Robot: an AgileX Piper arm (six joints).
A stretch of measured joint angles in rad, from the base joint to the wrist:
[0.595 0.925 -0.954 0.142 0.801 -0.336]
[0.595 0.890 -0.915 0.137 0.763 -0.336]
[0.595 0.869 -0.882 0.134 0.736 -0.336]
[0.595 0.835 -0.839 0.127 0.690 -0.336]
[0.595 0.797 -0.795 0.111 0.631 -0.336]
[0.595 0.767 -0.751 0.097 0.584 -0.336]
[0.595 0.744 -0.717 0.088 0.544 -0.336]
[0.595 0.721 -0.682 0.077 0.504 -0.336]
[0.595 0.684 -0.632 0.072 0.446 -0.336]
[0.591 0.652 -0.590 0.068 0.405 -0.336]
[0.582 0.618 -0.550 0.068 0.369 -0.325]
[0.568 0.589 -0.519 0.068 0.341 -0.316]
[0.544 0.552 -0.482 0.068 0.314 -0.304]
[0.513 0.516 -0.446 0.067 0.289 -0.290]
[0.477 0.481 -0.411 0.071 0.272 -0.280]
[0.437 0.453 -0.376 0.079 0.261 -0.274]
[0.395 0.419 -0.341 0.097 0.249 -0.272]
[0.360 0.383 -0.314 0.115 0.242 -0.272]
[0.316 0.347 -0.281 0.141 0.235 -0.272]
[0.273 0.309 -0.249 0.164 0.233 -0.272]
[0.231 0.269 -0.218 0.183 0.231 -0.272]
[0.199 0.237 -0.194 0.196 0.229 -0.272]
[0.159 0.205 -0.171 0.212 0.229 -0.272]
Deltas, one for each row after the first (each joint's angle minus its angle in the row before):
[0.000 -0.035 0.039 -0.005 -0.038 0.000]
[0.000 -0.021 0.033 -0.003 -0.027 0.000]
[0.000 -0.034 0.043 -0.007 -0.046 0.000]
[0.000 -0.038 0.044 -0.016 -0.059 0.000]
[0.000 -0.030 0.044 -0.014 -0.047 0.000]
[0.000 -0.023 0.034 -0.009 -0.040 0.000]
[0.000 -0.023 0.035 -0.011 -0.040 0.000]
[0.000 -0.037 0.050 -0.005 -0.058 0.000]
[-0.004 -0.032 0.042 -0.004 -0.041 0.000]
[-0.009 -0.034 0.040 0.000 -0.036 0.011]
[-0.014 -0.029 0.031 0.000 -0.028 0.009]
[-0.024 -0.037 0.037 0.000 -0.027 0.012]
[-0.031 -0.036 0.036 -0.001 -0.025 0.014]
[-0.036 -0.035 0.035 0.004 -0.017 0.010]
[-0.040 -0.028 0.035 0.008 -0.011 0.006]
[-0.042 -0.034 0.035 0.018 -0.012 0.002]
[-0.035 -0.036 0.027 0.018 -0.007 0.000]
[-0.044 -0.036 0.033 0.026 -0.007 0.000]
[-0.043 -0.038 0.032 0.023 -0.002 0.000]
[-0.042 -0.040 0.031 0.019 -0.002 0.000]
[-0.032 -0.032 0.024 0.013 -0.002 0.000]
[-0.040 -0.032 0.023 0.016 0.000 0.000]

